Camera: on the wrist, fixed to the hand. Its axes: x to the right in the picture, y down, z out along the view.
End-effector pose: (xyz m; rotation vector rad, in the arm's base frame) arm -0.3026 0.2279 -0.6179 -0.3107 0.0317 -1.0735
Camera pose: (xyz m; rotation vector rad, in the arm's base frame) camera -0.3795 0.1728 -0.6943 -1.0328 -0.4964 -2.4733
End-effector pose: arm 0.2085 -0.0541 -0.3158 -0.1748 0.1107 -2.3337
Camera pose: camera 0.1422 -0.0039 -0.4045 0.8775 -0.1683 2.2269
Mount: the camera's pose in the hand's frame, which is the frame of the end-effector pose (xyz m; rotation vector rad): 0.0013 -0.0699 -0.0995 -0.4038 -0.4764 -1.5259
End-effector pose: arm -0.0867 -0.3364 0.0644 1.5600 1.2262 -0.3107
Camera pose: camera -0.1811 -0.2598 0.0625 -0.0705 1.7020 -1.2070
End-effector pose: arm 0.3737 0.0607 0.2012 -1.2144 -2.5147 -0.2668
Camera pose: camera 0.3395 -0.0123 0.2923 -0.7232 2.5209 0.6817
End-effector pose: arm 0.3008 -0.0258 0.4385 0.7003 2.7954 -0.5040
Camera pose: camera 0.2532 -0.0457 0.5486 -1.5073 2.2758 -0.1934
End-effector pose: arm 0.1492 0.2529 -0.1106 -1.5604 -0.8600 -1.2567
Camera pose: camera 0.0531 0.1818 -0.0883 1.0634 1.8648 1.6288
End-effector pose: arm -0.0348 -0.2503 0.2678 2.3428 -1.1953 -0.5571
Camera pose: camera 0.0645 -0.1942 0.3101 2.3615 0.8137 -1.6421
